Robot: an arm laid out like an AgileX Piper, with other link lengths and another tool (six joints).
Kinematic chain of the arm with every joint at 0, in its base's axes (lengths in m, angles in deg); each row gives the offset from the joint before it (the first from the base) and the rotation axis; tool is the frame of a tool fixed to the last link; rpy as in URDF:
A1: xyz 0 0 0.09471 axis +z
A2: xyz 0 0 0 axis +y
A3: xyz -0.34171 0 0.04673 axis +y
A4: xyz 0.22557 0 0.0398 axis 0.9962 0 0.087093
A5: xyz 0 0 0 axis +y
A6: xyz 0.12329 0 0.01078 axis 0.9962 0 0.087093
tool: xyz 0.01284 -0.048 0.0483 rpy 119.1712 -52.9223 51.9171
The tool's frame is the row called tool.
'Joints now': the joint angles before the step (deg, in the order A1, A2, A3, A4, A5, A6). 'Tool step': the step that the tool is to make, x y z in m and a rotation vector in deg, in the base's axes. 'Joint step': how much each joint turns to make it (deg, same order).
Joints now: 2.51 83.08 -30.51 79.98 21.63 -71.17
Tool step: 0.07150 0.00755 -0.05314 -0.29 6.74 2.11
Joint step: 0.00 17.87 -10.30 0.88 1.16 -2.72
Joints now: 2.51 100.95 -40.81 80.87 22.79 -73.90
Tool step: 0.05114 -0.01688 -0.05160 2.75 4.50 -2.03
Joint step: -3.79 13.21 -9.29 0.00 3.35 0.05
